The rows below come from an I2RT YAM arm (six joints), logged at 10 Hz.
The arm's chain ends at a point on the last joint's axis. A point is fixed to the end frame.
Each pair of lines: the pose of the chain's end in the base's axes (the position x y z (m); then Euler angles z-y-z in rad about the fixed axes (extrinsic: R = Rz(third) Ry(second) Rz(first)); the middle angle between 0 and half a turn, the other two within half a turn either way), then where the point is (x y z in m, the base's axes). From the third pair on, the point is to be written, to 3 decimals.
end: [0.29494 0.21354 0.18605 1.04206 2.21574 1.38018]
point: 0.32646 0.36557 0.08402
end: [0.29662 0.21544 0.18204 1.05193 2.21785 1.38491]
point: 0.32749 0.36737 0.07966
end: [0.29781 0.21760 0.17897 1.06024 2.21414 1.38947]
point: 0.328 0.370 0.077
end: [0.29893 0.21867 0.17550 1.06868 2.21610 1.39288]
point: 0.329 0.371 0.073
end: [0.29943 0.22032 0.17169 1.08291 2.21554 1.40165]
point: 0.328 0.373 0.070
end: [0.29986 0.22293 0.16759 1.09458 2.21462 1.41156]
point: 0.327 0.376 0.066
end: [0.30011 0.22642 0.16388 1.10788 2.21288 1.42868]
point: 0.325 0.380 0.062
